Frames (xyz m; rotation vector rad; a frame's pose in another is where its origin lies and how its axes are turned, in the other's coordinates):
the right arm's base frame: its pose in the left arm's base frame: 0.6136 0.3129 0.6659 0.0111 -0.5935 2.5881
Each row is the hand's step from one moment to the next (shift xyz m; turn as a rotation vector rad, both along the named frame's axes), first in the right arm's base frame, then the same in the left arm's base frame.
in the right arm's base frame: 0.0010 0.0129 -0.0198 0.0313 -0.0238 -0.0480
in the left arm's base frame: -0.0049 -0.0016 -0.0231 -0.0121 0.0528 -0.0302
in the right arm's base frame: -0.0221 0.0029 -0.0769 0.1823 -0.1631 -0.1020
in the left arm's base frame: 0.0257 0.0194 -0.0733 -0.0767 0.2536 -0.0053
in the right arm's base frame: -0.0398 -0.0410 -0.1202 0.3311 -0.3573 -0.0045
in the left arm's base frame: 0.0656 0.0639 -0.0966 -0.1289 0.4343 0.1790
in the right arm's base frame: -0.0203 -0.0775 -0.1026 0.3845 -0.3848 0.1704
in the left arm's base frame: 0.0633 0.0943 -0.0636 -0.1804 0.4082 0.3547
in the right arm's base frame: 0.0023 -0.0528 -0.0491 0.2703 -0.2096 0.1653
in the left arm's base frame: 0.0269 0.0630 -0.0226 -0.1591 0.2201 0.2657
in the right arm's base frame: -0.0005 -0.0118 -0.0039 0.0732 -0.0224 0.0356
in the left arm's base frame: 0.0062 0.0107 0.0012 -0.0579 0.0362 0.0496
